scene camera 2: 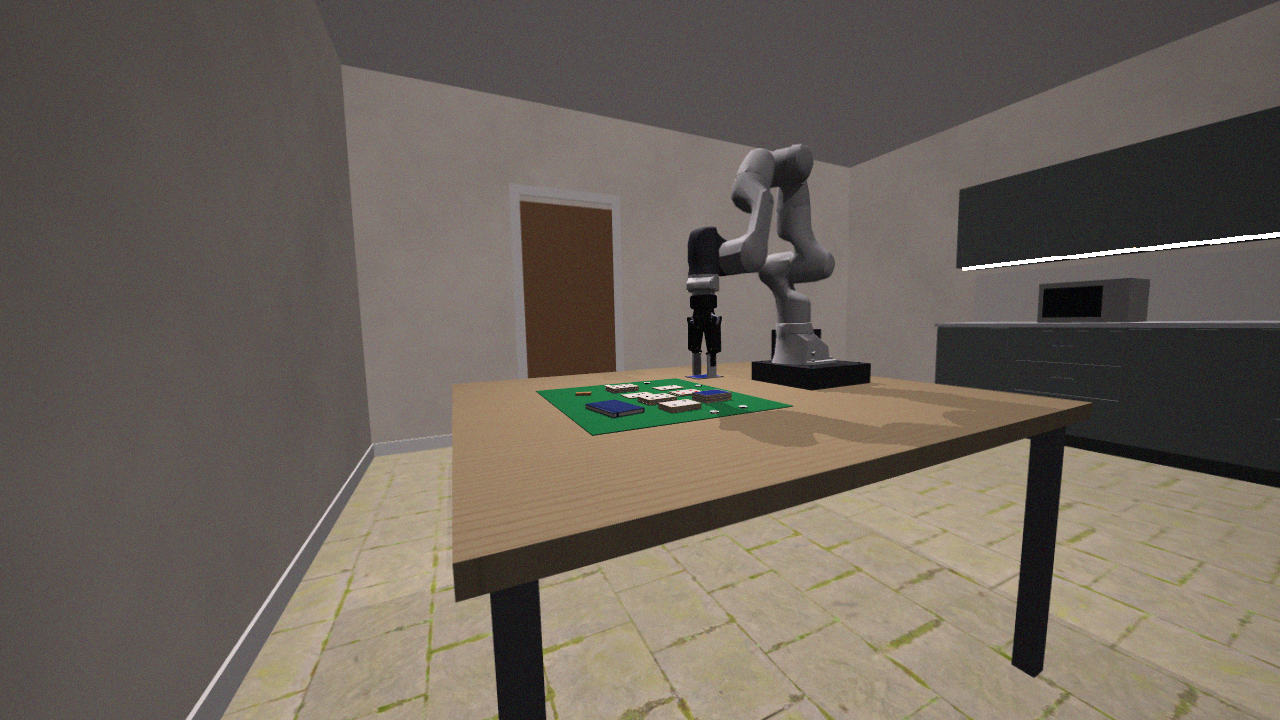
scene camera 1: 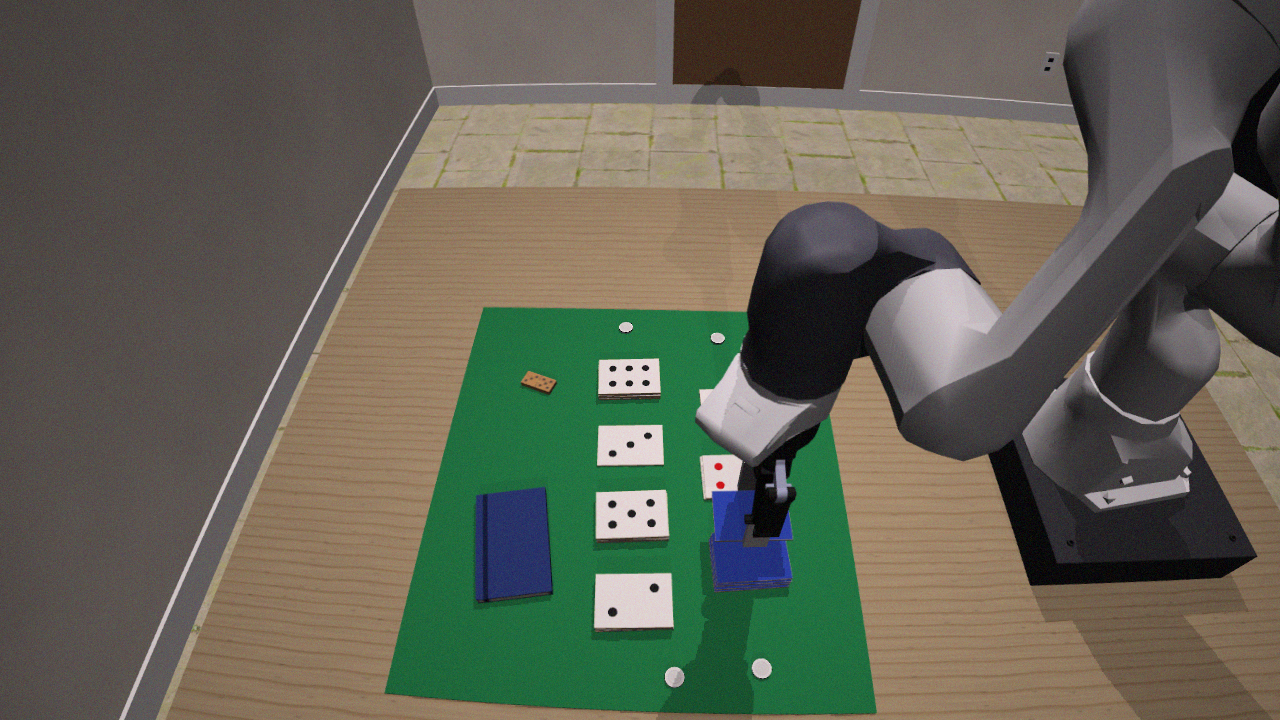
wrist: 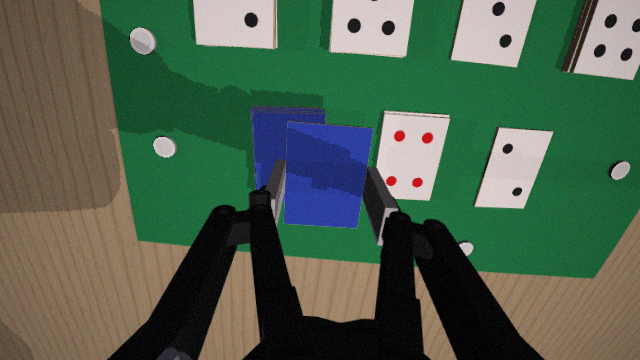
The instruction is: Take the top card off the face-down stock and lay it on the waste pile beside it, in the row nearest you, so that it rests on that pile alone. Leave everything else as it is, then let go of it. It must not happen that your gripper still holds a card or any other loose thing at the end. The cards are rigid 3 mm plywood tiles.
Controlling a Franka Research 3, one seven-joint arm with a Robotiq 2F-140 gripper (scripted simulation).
Labels:
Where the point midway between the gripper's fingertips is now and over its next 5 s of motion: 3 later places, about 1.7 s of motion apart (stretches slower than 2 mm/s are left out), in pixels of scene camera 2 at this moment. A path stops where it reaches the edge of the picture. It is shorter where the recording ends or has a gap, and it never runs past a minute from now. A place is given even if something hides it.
My gripper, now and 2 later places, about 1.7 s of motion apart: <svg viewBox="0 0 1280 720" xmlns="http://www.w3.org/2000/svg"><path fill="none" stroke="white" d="M704 376L688 381L687 390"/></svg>

